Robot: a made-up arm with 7 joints. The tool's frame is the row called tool.
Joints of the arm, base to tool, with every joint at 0 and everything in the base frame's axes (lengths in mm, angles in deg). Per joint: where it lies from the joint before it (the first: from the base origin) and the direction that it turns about. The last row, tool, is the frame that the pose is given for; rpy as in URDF.
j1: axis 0 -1 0 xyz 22.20 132.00 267.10
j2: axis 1 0 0 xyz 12.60 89.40 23.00
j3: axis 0 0 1 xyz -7.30 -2.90 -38.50
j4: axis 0 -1 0 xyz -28.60 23.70 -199.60
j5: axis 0 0 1 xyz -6.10 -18.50 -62.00
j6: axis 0 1 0 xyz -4.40 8.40 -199.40
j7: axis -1 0 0 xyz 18.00 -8.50 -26.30
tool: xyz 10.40 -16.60 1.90 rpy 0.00 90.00 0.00
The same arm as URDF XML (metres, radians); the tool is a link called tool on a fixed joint. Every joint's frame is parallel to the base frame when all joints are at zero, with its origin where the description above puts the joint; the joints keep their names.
<robot name="arm">
<joint name="j1" type="continuous"><parent link="base_link"/><child link="link1"/><origin xyz="0.0222 0.132 0.2671" rpy="0 0 0"/><axis xyz="0 -1 0"/></joint>
<joint name="j2" type="continuous"><parent link="link1"/><child link="link2"/><origin xyz="0.0126 0.0894 0.023" rpy="0 0 0"/><axis xyz="1 0 0"/></joint>
<joint name="j3" type="continuous"><parent link="link2"/><child link="link3"/><origin xyz="-0.0073 -0.0029 -0.0385" rpy="0 0 0"/><axis xyz="0 0 1"/></joint>
<joint name="j4" type="continuous"><parent link="link3"/><child link="link4"/><origin xyz="-0.0286 0.0237 -0.1996" rpy="0 0 0"/><axis xyz="0 -1 0"/></joint>
<joint name="j5" type="continuous"><parent link="link4"/><child link="link5"/><origin xyz="-0.0061 -0.0185 -0.062" rpy="0 0 0"/><axis xyz="0 0 1"/></joint>
<joint name="j6" type="continuous"><parent link="link5"/><child link="link6"/><origin xyz="-0.0044 0.0084 -0.1994" rpy="0 0 0"/><axis xyz="0 1 0"/></joint>
<joint name="j7" type="continuous"><parent link="link6"/><child link="link7"/><origin xyz="0.018 -0.0085 -0.0263" rpy="0 0 0"/><axis xyz="-1 0 0"/></joint>
<joint name="tool_joint" type="fixed"><parent link="link7"/><child link="tool"/><origin xyz="0.0104 -0.0166 0.0019" rpy="0 1.5708 0"/></joint>
<link name="base_link"/>
<link name="link1"/>
<link name="link2"/>
<link name="link3"/>
<link name="link4"/>
<link name="link5"/>
<link name="link6"/>
<link name="link7"/>
<link name="tool"/>
</robot>

